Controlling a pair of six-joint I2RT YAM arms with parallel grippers.
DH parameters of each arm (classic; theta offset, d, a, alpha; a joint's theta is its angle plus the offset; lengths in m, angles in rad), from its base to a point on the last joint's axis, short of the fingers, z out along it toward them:
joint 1: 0 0.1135 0.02 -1.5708
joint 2: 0 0 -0.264 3.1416
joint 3: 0.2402 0 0.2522 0
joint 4: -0.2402 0 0.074 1.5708
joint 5: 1.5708 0 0 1.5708
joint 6: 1.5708 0.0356 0 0
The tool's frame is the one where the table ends.
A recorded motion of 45 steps. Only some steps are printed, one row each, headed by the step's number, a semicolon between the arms.
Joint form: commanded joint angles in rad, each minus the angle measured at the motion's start. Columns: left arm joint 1, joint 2, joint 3, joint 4, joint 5, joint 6; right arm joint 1, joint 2, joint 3, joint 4, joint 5, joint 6.
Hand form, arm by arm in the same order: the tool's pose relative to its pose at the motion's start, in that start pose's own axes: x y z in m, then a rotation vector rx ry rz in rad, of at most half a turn. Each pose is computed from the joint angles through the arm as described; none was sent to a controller.
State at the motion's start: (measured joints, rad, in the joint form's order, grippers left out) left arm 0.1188 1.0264 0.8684 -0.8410 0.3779 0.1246; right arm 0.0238 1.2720 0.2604 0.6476 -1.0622 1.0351
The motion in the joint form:
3: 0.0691 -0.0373 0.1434 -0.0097 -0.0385 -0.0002; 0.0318 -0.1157 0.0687 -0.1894 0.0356 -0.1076
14: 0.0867 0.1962 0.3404 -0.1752 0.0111 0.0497; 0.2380 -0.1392 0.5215 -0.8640 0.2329 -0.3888
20: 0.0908 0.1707 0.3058 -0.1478 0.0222 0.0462; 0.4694 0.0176 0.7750 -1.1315 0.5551 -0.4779
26: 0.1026 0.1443 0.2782 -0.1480 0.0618 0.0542; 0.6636 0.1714 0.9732 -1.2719 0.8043 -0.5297
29: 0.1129 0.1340 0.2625 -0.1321 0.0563 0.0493; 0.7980 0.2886 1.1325 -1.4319 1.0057 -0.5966
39: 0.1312 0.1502 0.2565 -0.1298 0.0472 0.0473; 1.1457 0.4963 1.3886 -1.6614 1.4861 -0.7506
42: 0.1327 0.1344 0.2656 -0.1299 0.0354 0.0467; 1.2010 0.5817 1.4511 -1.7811 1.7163 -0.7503
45: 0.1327 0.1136 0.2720 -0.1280 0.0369 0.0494; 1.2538 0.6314 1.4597 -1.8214 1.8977 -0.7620
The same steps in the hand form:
3: -0.0265 0.0010 -0.0452 -0.1023 -0.1679 0.0085; -0.0030 0.0252 0.0011 0.0136 0.0020 -0.1090
14: -0.0614 0.0162 -0.0321 -0.0341 0.0063 -0.0302; -0.0201 0.1208 0.0340 0.1657 0.1229 -0.2862
20: -0.0560 0.0159 -0.0316 -0.0287 -0.0132 -0.0296; -0.0095 0.1541 0.0860 0.4118 0.2005 -0.3856
26: -0.0491 0.0151 -0.0333 0.0035 -0.0223 -0.0309; 0.0122 0.1780 0.1357 0.5766 0.2624 -0.5326
29: -0.0466 0.0173 -0.0333 -0.0097 -0.0332 -0.0394; 0.0364 0.1928 0.1662 0.7383 0.3279 -0.6871
39: -0.0456 0.0238 -0.0296 -0.0255 -0.0183 -0.0642; 0.1319 0.2220 0.2141 0.9828 0.4116 -1.2127
42: -0.0467 0.0219 -0.0357 -0.0426 -0.0383 -0.0557; 0.1481 0.2142 0.2232 1.1889 0.3662 -1.3725
45: -0.0471 0.0187 -0.0423 -0.0467 -0.0644 -0.0408; 0.1659 0.2065 0.2287 1.3065 0.3052 -1.5298

